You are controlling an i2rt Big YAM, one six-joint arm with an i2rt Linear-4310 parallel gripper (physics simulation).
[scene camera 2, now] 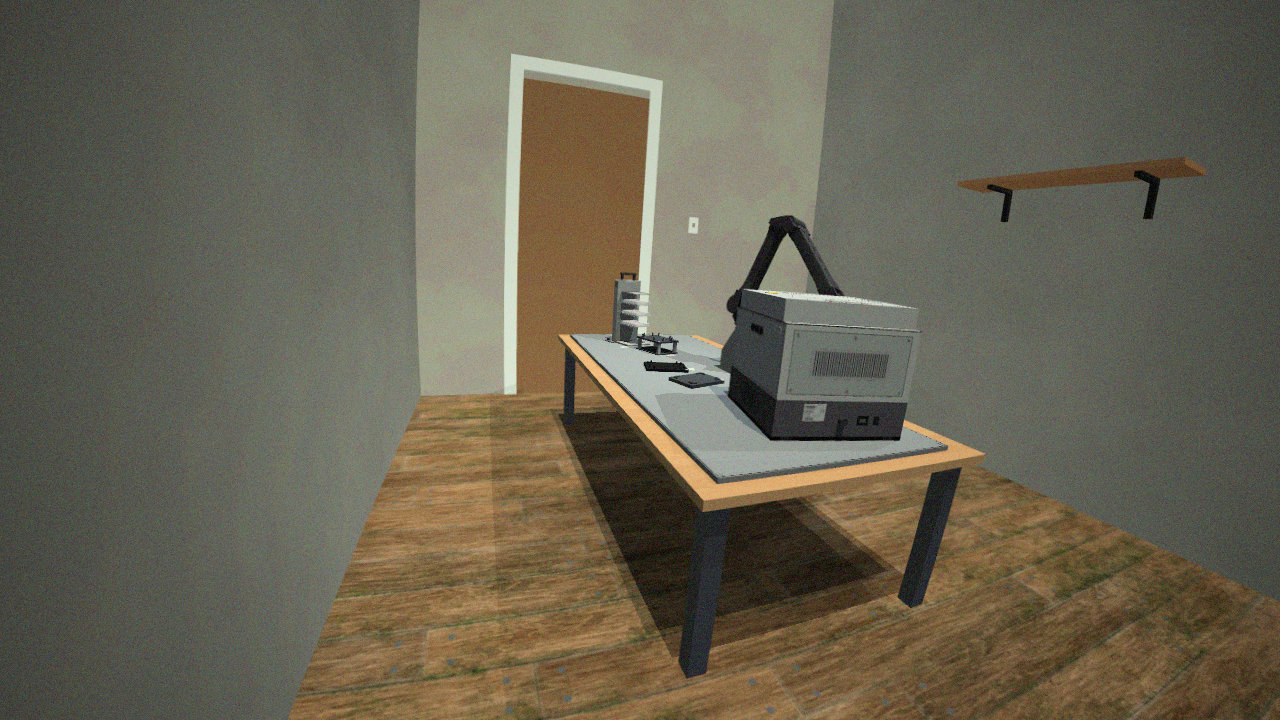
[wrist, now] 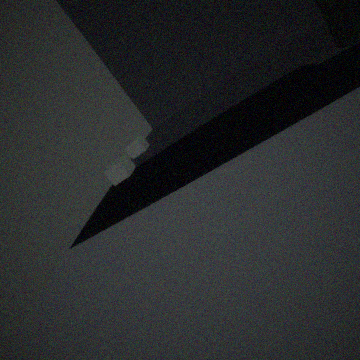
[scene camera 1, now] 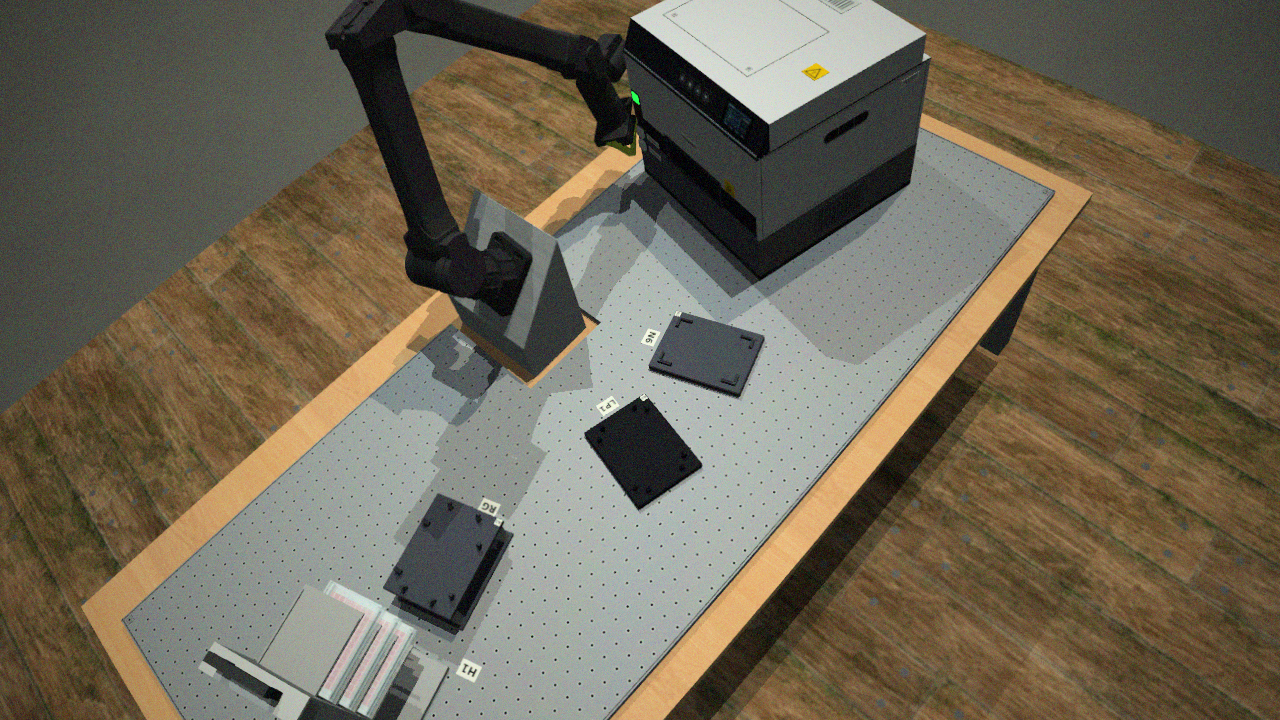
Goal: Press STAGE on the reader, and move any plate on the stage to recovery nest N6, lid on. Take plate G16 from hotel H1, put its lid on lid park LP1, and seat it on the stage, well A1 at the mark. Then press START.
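Frame: origin at the arm's base, x back, y down, z right, level; metres.
Seen in the pictures: gripper, fingertip midpoint: [scene camera 1: 632,154]; arm's base at its link origin: [scene camera 1: 505,273].
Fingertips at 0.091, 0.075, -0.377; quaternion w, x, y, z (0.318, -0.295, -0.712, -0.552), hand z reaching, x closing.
Note:
Offsets run from my fingertips to a thing's top centre, as dx, dy, dz. "spot": to the spot under its first point. Level surfaces: height alone.
My gripper [scene camera 1: 632,146] is at the reader's front face, low by its left end, its green fingers partly hidden; it looks shut and empty. The reader @[-0.204, -0.272, -0.174] [scene camera 1: 836,165] [scene camera 2: 850,362] is a large grey and black box with a green light on its front. No extended stage or plate on it shows. Nest N6 @[-0.383, +0.058, +0.217] [scene camera 1: 707,355] [scene camera 2: 696,380] is a dark pad with corner guides and holds no plate. Lid park LP1 @[-0.427, +0.056, +0.419] [scene camera 1: 642,454] [scene camera 2: 665,366] is bare. Hotel H1 @[spot: -0.417, -0.178, +0.927] [scene camera 1: 313,637] [scene camera 2: 625,308] holds several plates; which is G16 cannot be told. The wrist view is dark, showing close surfaces and no fingers.
A raised dark stand labelled RG @[-0.348, +0.000, +0.752] [scene camera 1: 447,555] is between hotel H1 and LP1. The arm's wedge-shaped base [scene camera 1: 537,304] stands at the table's edge between the reader and RG. The table's wooden rim [scene camera 1: 787,573] [scene camera 2: 832,484] borders the perforated grey board @[dy +0.076] [scene camera 1: 554,626].

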